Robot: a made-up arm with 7 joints. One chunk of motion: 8 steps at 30 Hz.
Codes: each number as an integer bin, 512 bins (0 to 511) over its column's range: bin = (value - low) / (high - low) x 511, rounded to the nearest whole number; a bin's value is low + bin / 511 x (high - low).
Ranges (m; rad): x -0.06..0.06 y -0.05..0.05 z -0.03..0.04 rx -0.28..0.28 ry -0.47..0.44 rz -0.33..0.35
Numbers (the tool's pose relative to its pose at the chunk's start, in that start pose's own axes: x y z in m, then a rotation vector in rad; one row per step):
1: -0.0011 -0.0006 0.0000 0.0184 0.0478 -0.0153
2: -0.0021 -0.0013 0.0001 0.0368 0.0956 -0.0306
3: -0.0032 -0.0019 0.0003 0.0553 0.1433 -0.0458
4: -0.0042 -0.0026 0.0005 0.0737 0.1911 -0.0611
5: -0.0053 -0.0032 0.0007 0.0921 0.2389 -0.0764
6: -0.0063 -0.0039 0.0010 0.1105 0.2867 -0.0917
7: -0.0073 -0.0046 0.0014 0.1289 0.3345 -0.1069
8: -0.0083 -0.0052 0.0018 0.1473 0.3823 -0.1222
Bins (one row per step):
1: 251 252 219 272 291 236
2: 247 249 220 289 318 225
3: 242 246 221 306 344 214
4: 238 242 223 323 371 202
5: 233 239 224 340 398 191
6: 229 236 226 356 425 179
7: 224 232 229 373 452 168
8: 220 229 232 390 479 156

